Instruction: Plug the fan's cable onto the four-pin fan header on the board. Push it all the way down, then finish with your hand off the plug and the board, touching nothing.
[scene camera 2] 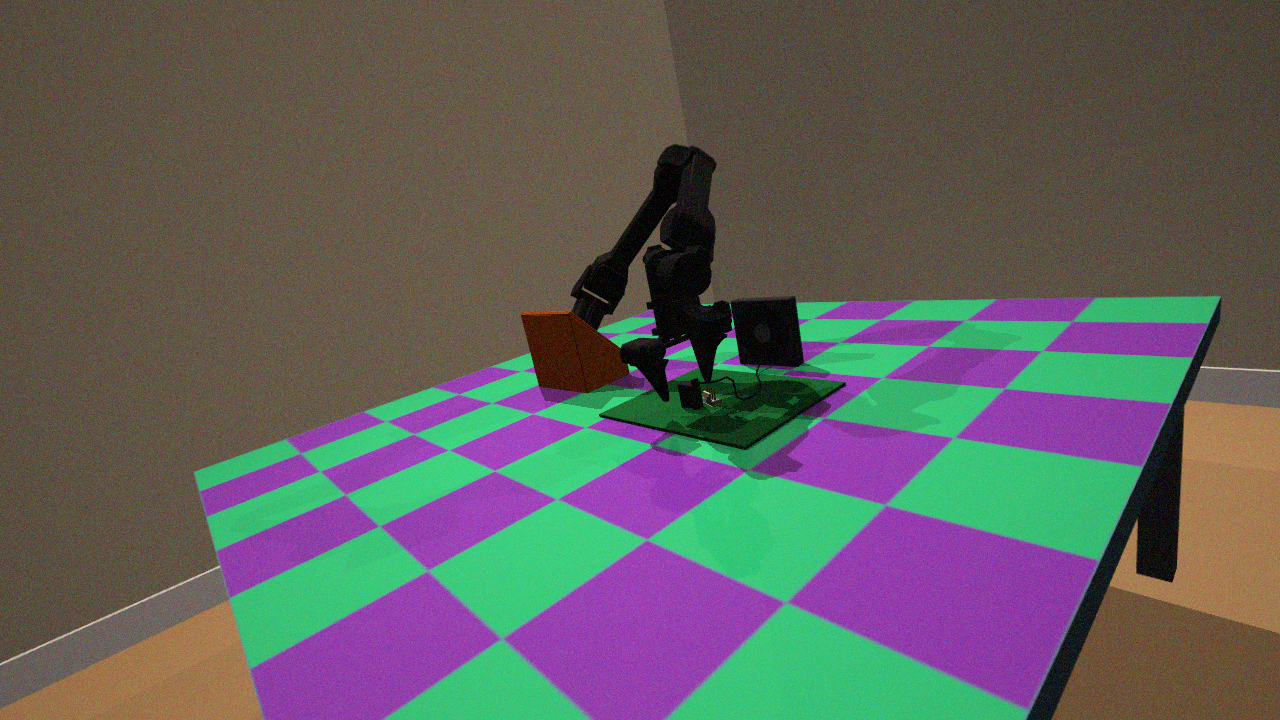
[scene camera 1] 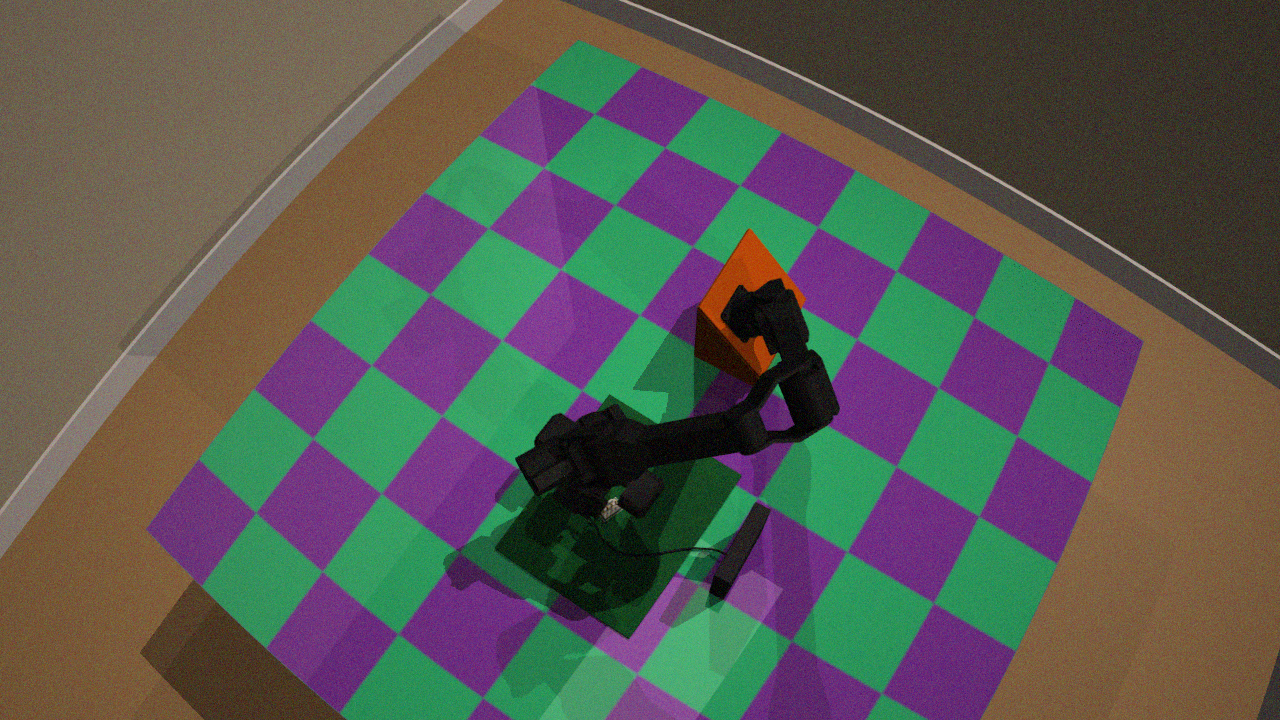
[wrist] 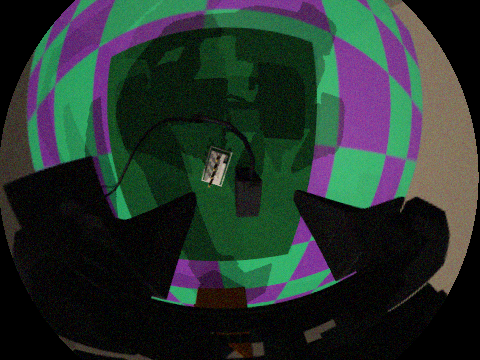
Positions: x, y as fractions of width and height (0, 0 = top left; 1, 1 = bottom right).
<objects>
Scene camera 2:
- gripper: 0.54, 0.54
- black fan: 0.60, 0.45
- dark green board: 0.57, 0.59
</objects>
